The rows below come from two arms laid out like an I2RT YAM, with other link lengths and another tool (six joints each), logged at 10 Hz.
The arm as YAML. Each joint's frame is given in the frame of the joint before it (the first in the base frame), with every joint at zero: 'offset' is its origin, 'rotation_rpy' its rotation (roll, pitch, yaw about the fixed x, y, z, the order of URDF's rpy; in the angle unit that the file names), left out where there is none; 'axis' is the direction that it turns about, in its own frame. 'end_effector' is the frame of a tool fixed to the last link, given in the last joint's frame.
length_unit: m
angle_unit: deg
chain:
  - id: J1
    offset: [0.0, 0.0, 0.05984]
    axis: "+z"
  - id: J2
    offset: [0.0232, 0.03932, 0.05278]
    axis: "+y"
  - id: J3
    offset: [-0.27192, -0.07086, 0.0]
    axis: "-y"
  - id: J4
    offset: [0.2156, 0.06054, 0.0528]
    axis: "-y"
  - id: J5
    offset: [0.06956, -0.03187, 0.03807]
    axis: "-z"
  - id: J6
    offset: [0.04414, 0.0, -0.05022]
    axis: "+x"
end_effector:
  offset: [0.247, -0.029, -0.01]
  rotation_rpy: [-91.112, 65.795, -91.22]
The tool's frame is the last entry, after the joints.
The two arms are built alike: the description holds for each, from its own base.
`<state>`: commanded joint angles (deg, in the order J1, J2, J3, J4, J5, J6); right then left.
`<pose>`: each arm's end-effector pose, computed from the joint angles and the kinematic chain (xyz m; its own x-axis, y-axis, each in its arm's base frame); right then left.
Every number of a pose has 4 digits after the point.
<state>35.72 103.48 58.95 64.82 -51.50 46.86 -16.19 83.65 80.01 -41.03 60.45 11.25</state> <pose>0.3081 0.4891 0.3162 -0.1100 0.2079 -0.9719 -0.9938 -0.0071 0.1109 0.2394 -0.3498 0.2686 -0.8227 0.1317 -0.5530 0.5617 0.3374 -0.7554</pose>
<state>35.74 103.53 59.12 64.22 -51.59 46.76 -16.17 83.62 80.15 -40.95 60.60 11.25</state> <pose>0.3083 0.4897 0.3143 -0.1149 0.2025 -0.9725 -0.9933 -0.0079 0.1157 0.2393 -0.3500 0.2702 -0.8205 0.1313 -0.5564 0.5650 0.3343 -0.7543</pose>
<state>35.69 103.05 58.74 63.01 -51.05 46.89 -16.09 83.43 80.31 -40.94 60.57 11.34</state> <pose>0.3104 0.4885 0.3108 -0.1323 0.1952 -0.9718 -0.9908 0.0024 0.1353 0.2397 -0.3496 0.2720 -0.8164 0.1296 -0.5628 0.5703 0.3340 -0.7504</pose>
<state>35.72 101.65 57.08 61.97 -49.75 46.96 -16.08 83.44 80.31 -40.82 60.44 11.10</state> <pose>0.3116 0.4843 0.3068 -0.1513 0.1909 -0.9699 -0.9870 0.0241 0.1587 0.2406 -0.3495 0.2719 -0.8177 0.1273 -0.5614 0.5680 0.3363 -0.7512</pose>
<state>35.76 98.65 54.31 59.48 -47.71 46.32 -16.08 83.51 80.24 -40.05 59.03 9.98</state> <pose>0.3118 0.4758 0.3017 -0.1707 0.1813 -0.9685 -0.9809 0.0618 0.1845 0.2482 -0.3487 0.2688 -0.8223 0.1133 -0.5576 0.5573 0.3585 -0.7490</pose>
